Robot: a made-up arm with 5 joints. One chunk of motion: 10 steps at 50 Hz.
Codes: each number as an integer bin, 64 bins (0 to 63) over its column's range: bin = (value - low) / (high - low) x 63, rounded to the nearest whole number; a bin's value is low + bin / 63 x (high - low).
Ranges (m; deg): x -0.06..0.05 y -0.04..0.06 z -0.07..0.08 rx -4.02..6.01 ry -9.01..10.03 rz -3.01..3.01
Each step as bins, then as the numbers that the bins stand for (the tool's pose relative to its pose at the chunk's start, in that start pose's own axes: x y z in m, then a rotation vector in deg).
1 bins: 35 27 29 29 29 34
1 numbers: 0.0011 0.0029 -0.0010 0.60 -0.25 0.24
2 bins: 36 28 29 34 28 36
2 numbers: 0.0029 0.0044 -0.0010 1.39 -0.55 0.43
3 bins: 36 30 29 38 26 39
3 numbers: 0.0029 0.0076 -0.0010 2.03 -1.15 0.72
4 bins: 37 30 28 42 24 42
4 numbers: 0.0046 0.0076 -0.0033 2.67 -1.76 1.00
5 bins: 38 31 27 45 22 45
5 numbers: 0.0063 0.0092 -0.0057 3.14 -2.36 1.29
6 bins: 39 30 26 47 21 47
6 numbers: 0.0081 0.0076 -0.0081 3.46 -2.66 1.48
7 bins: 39 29 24 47 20 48
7 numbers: 0.0081 0.0060 -0.0129 3.46 -2.97 1.58
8 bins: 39 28 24 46 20 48
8 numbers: 0.0081 0.0044 -0.0129 3.30 -2.97 1.58
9 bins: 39 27 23 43 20 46
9 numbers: 0.0081 0.0029 -0.0152 2.83 -2.97 1.39
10 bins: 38 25 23 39 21 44
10 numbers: 0.0063 -0.0003 -0.0152 2.19 -2.66 1.19
